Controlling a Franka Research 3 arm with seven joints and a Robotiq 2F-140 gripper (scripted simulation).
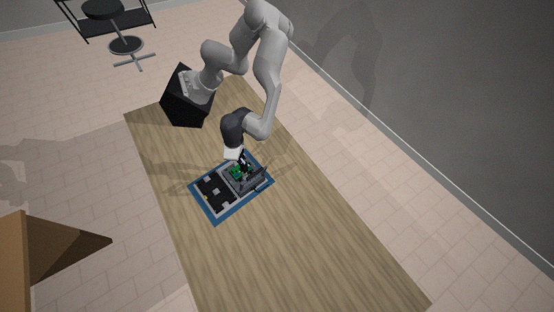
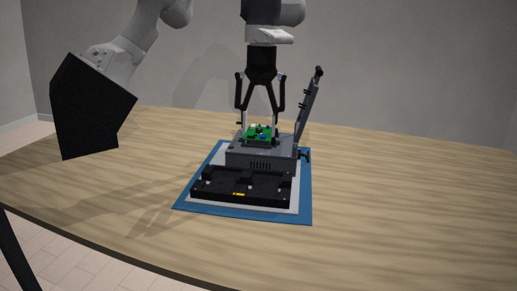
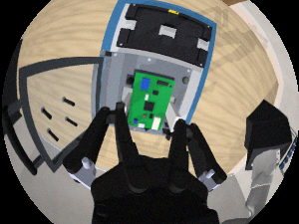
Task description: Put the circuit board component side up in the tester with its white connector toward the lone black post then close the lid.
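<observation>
My hand is 2 cm above the green circuit board. From my hand the other things lie so: tester lid (12 cm ahead, 2 cm to the left, 8 cm above).
</observation>
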